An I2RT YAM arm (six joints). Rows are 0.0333 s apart.
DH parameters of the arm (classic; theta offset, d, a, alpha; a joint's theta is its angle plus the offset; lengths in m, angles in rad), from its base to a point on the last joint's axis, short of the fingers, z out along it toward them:
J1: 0 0.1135 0.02 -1.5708
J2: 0 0 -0.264 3.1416
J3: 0.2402 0 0.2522 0
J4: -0.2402 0 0.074 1.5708
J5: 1.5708 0 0 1.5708
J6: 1.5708 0.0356 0 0
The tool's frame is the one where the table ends.
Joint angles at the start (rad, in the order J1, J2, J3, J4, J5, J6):
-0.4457 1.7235 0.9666 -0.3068 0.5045 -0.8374
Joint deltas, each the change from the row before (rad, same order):
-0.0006 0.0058 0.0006 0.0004 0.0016 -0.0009
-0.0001 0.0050 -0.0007 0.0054 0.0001 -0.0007
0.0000 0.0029 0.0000 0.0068 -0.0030 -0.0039
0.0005 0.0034 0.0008 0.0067 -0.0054 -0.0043
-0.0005 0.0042 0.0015 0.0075 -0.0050 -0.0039
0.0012 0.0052 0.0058 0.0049 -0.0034 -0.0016
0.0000 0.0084 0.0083 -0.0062 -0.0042 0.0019
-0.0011 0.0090 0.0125 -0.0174 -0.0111 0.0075
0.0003 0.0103 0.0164 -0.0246 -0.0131 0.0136
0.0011 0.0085 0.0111 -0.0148 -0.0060 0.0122
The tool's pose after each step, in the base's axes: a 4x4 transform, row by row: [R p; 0 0 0 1], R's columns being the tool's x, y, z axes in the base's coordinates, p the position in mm. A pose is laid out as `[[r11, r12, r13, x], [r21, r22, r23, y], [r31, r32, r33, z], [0, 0, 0, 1]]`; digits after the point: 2 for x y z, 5 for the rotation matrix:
[[-0.96594, -0.19458, 0.17059, 291.05], [-0.25870, 0.74152, -0.61905, -158.40], [-0.00604, -0.64210, -0.76660, 156.31], [0, 0, 0, 1]]
[[-0.96584, -0.19535, 0.17027, 291.53], [-0.25908, 0.74140, -0.61904, -158.67], [-0.00531, -0.64200, -0.76668, 154.84], [0, 0, 0, 1]]
[[-0.96467, -0.19720, 0.17473, 292.27], [-0.26336, 0.74054, -0.61826, -158.92], [-0.00747, -0.64243, -0.76631, 154.24], [0, 0, 0, 1]]
[[-0.96293, -0.19997, 0.18105, 293.30], [-0.26954, 0.74037, -0.61580, -159.04], [-0.01090, -0.64177, -0.76682, 153.65], [0, 0, 0, 1]]
[[-0.96154, -0.20119, 0.18701, 294.39], [-0.27428, 0.74011, -0.61401, -159.58], [-0.01488, -0.64169, -0.76682, 153.05], [0, 0, 0, 1]]
[[-0.96031, -0.20085, 0.19356, 296.40], [-0.27823, 0.73928, -0.61324, -159.97], [-0.01993, -0.64275, -0.76582, 153.18], [0, 0, 0, 1]]
[[-0.96019, -0.20320, 0.19167, 297.92], [-0.27870, 0.74323, -0.60822, -160.55], [-0.01887, -0.63743, -0.77028, 152.36], [0, 0, 0, 1]]
[[-0.96069, -0.20448, 0.18777, 299.33], [-0.27692, 0.75375, -0.59597, -161.25], [-0.01967, -0.62454, -0.78074, 151.80], [0, 0, 0, 1]]
[[-0.96193, -0.20354, 0.18237, 301.19], [-0.27241, 0.76750, -0.58028, -161.57], [-0.02185, -0.60787, -0.79373, 151.47], [0, 0, 0, 1]]
[[-0.96355, -0.20002, 0.17764, 302.73], [-0.26647, 0.77609, -0.57156, -161.67], [-0.02354, -0.59807, -0.80110, 150.89], [0, 0, 0, 1]]

